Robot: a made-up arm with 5 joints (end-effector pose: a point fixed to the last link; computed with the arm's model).
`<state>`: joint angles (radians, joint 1 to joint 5).
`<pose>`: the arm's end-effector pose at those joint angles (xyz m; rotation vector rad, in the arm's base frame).
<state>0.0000 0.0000 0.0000 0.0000 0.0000</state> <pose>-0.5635 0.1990 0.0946 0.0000 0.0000 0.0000</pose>
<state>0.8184 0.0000 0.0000 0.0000 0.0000</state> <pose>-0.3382 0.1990 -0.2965 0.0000 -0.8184 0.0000</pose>
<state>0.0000 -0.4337 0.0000 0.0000 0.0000</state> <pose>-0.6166 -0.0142 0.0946 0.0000 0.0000 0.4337</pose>
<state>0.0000 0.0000 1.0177 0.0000 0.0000</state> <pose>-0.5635 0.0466 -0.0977 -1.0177 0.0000 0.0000</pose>
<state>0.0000 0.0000 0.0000 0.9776 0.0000</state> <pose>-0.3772 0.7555 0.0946 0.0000 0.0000 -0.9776</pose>
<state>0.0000 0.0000 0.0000 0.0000 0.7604</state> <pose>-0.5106 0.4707 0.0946 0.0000 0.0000 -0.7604</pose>
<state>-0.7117 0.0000 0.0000 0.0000 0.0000</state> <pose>-0.4686 0.1990 0.4782 0.0000 0.7117 0.0000</pose>
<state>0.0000 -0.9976 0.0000 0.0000 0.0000</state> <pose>-0.5451 -0.2892 0.0946 0.0000 0.0000 0.9976</pose>
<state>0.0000 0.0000 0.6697 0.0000 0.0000</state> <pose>-0.5635 0.1202 -0.0510 -0.6697 0.0000 0.0000</pose>
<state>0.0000 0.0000 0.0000 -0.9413 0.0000</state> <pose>-0.2267 -0.2568 0.0946 0.0000 0.0000 0.9413</pose>
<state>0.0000 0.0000 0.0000 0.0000 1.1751</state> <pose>-0.4026 0.5798 0.0946 0.0000 0.0000 -1.1751</pose>
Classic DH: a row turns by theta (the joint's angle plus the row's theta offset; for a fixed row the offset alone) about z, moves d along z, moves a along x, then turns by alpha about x. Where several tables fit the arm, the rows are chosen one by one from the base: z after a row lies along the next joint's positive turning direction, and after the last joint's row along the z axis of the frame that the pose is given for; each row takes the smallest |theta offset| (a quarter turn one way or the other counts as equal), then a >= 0, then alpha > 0; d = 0 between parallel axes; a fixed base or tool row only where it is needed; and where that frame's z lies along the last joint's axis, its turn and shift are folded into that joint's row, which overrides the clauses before.
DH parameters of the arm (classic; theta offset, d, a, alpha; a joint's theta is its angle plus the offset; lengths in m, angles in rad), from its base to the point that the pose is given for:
base (fixed): 0 0.1588 0 1.5708
joint 1: 0 0.0282 -0.1062 1.5708
joint 2: 1.5708 0.0238 0.0214 -1.5708
joint 3: 0 -0.159 -0.3517 1.5708
joint 4: 1.4376 0 0.2522 0
joint 5: -0.0546 0 0.3729 3.1416
tool (fixed): 2.9538 -0.0404 0 0

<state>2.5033 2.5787 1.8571 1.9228 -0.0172</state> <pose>0.9703 0.1104 0.6091 0.6034 1.2660 -2.5068</pose>
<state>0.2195 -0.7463 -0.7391 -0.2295 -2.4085</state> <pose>0.0100 0.2440 0.2071 -0.3132 0.8036 -2.7185</pose>
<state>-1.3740 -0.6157 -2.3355 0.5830 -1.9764</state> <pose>0.0417 -0.1090 0.2974 2.2125 -0.3471 -0.7237</pose>
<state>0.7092 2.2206 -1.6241 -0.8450 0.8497</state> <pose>0.0541 0.2402 0.2748 1.5684 -2.1632 -1.4112</pose>
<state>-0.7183 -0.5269 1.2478 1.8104 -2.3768</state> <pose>-0.3958 -0.0278 0.0189 -0.9072 0.5793 1.3664</pose>
